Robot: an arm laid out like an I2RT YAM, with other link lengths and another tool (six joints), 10 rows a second.
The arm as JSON. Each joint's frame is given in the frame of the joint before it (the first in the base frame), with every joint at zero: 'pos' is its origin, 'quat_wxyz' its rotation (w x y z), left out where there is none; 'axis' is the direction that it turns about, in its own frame. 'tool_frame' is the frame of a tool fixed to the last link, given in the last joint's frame.
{
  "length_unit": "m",
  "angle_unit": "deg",
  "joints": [
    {
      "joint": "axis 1",
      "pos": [
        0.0,
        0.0,
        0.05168
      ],
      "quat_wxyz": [
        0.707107,
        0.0,
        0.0,
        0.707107
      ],
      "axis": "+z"
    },
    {
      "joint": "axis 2",
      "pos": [
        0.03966,
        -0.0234,
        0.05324
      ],
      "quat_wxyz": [
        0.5,
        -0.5,
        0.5,
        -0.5
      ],
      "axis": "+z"
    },
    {
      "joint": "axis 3",
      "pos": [
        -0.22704,
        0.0,
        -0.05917
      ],
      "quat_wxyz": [
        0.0,
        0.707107,
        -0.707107,
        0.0
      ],
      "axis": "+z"
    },
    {
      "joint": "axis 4",
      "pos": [
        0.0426,
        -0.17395,
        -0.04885
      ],
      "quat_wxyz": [
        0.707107,
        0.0,
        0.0,
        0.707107
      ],
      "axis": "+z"
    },
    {
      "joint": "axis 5",
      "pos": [
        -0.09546,
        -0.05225,
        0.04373
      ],
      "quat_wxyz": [
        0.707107,
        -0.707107,
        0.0,
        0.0
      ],
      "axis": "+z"
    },
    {
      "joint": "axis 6",
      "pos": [
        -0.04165,
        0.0,
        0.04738
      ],
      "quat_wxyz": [
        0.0,
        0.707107,
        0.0,
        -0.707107
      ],
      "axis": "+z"
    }
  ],
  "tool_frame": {
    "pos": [
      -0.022,
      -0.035,
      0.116
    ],
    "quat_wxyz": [
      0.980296,
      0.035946,
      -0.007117,
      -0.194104
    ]
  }
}
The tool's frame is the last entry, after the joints.
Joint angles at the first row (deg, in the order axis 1, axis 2, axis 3, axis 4, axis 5, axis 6):
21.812, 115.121, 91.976, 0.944, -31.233, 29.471
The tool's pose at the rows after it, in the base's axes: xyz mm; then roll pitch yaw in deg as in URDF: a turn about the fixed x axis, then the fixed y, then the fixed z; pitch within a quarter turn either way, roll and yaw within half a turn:
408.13 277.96 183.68 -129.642 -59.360 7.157
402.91 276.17 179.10 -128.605 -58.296 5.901
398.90 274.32 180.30 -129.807 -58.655 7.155
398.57 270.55 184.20 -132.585 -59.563 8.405
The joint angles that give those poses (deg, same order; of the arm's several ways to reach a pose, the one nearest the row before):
21.807, 115.463, 87.584, 2.935, -33.167, 31.258
21.847, 114.415, 84.540, 4.632, -33.135, 32.328
21.840, 113.266, 83.719, 4.006, -33.048, 31.452
21.836, 111.742, 83.551, 2.580, -31.336, 30.319

